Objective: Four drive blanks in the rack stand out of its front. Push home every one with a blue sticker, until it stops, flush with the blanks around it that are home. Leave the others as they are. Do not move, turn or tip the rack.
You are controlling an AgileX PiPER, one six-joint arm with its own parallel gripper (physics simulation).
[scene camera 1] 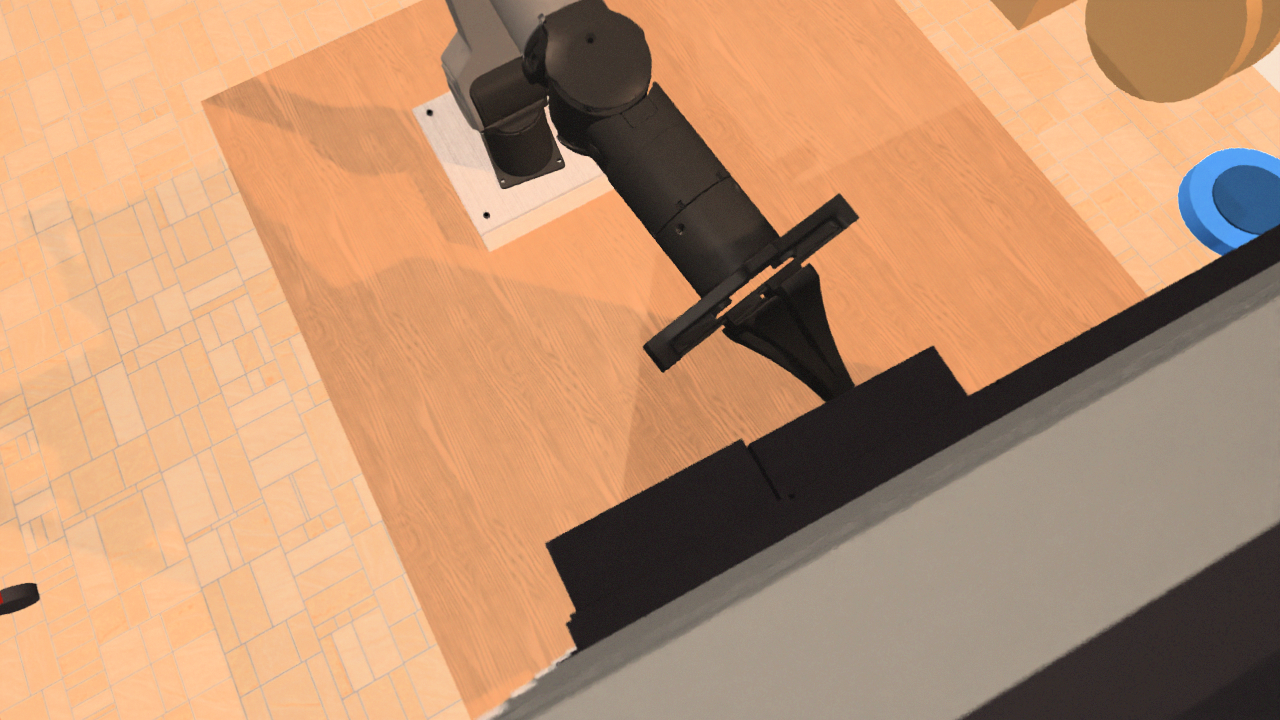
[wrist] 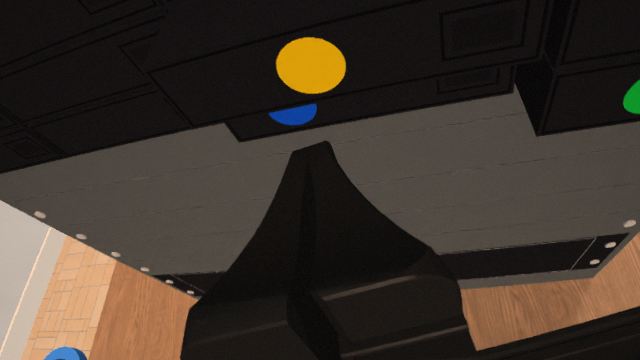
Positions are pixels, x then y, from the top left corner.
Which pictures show my gripper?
Scene camera 1 and the wrist view: all of them.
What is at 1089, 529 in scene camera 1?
A rack.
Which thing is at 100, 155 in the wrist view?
A rack.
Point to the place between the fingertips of my gripper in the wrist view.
At 318, 167
